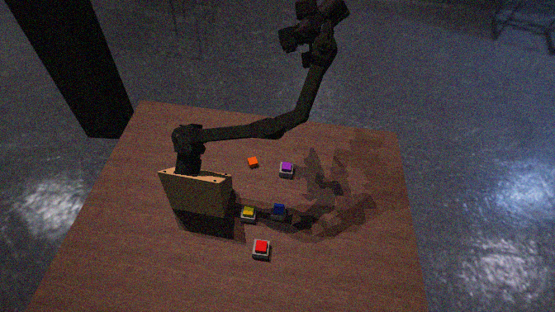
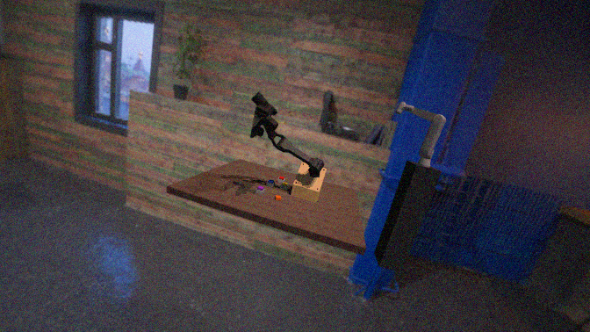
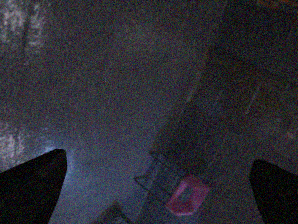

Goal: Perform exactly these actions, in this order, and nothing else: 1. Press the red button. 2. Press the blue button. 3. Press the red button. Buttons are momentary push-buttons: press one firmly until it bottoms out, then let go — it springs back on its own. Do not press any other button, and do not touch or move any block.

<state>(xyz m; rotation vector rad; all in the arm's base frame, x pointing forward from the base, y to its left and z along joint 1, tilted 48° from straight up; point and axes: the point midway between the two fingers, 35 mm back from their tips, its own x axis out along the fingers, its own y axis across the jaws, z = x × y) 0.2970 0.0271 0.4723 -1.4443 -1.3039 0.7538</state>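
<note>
My gripper tip is 550 mm to the left of the red button, 370 mm above it and 110 mm past it. From my gripper tip the other things lie so: orange block 390 mm below, 220 mm to the right, 160 mm behind; then purple button 370 mm below, 240 mm to the right, 40 mm behind; then blue button 420 mm to the right, 370 mm below, 60 mm behind.
</note>
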